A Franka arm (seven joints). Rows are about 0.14 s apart.
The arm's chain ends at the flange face. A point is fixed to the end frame.
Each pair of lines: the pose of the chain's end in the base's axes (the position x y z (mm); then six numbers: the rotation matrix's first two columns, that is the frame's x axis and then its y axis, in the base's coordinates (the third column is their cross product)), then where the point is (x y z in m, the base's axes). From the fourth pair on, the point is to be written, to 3 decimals.
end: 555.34, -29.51, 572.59, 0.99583, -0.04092, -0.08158, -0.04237, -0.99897, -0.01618
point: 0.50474 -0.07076 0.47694
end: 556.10, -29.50, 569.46, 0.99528, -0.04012, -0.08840, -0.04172, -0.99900, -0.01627
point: 0.50488 -0.07075 0.47414
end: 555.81, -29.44, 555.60, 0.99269, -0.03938, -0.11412, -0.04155, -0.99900, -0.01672
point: 0.50217 -0.07058 0.46157
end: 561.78, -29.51, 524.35, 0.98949, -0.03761, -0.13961, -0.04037, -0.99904, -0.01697
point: 0.506 -0.071 0.432
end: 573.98, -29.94, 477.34, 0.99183, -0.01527, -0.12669, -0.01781, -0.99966, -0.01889
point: 0.520 -0.072 0.384
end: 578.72, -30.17, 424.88, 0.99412, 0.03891, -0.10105, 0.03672, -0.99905, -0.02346
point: 0.530 -0.075 0.330
